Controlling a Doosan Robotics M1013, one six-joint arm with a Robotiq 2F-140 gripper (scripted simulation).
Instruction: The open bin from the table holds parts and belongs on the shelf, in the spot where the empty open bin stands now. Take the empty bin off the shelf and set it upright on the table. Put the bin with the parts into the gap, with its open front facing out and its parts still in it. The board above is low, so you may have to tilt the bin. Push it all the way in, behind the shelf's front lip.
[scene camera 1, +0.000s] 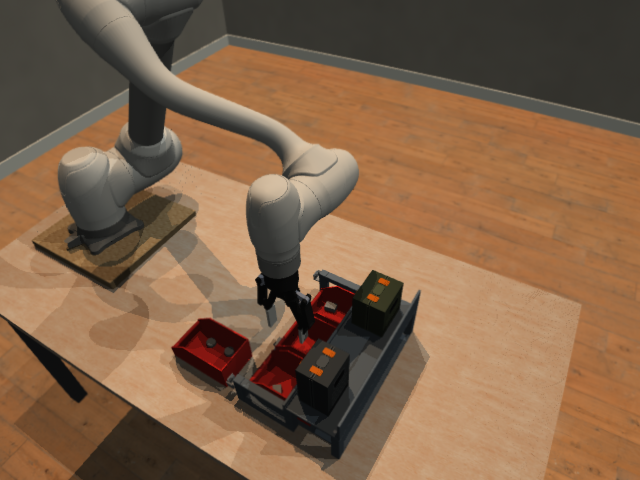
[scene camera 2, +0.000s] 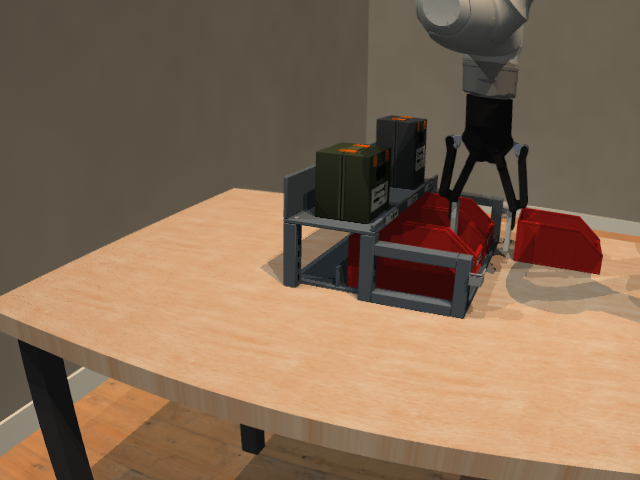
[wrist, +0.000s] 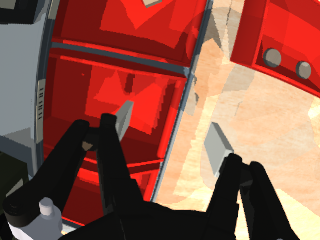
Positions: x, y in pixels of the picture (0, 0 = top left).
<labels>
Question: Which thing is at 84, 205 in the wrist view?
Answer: A red bin.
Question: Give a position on a red bin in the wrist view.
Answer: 73, 90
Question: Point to a red bin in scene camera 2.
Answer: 471, 237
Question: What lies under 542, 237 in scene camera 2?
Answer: A red bin.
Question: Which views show my gripper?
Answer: Scene camera 1, scene camera 2 and the wrist view: all of them.
</labels>
